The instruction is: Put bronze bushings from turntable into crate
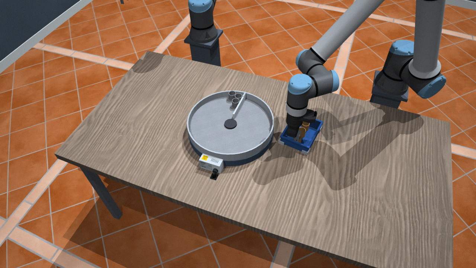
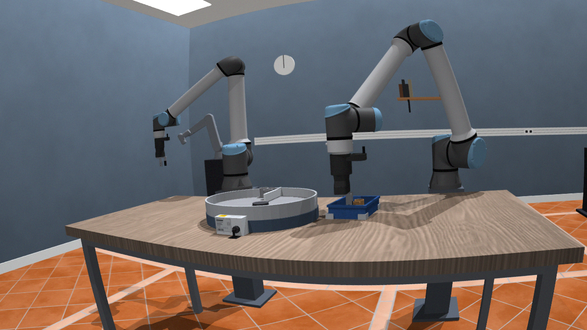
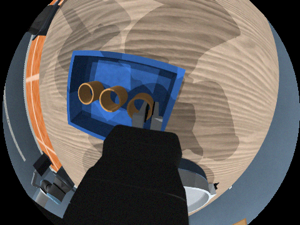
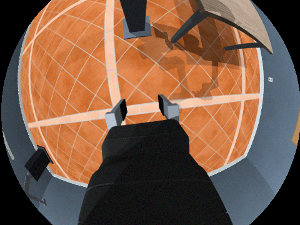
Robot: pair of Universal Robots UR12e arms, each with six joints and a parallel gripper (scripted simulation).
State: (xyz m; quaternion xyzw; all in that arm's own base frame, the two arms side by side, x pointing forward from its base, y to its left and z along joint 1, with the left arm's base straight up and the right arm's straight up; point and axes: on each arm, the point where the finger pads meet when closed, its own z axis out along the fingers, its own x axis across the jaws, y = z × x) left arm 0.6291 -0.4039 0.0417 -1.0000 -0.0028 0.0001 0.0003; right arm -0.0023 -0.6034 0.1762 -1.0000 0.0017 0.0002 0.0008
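Right now the blue crate is 7 cm behind my left hand and 2 cm below it.
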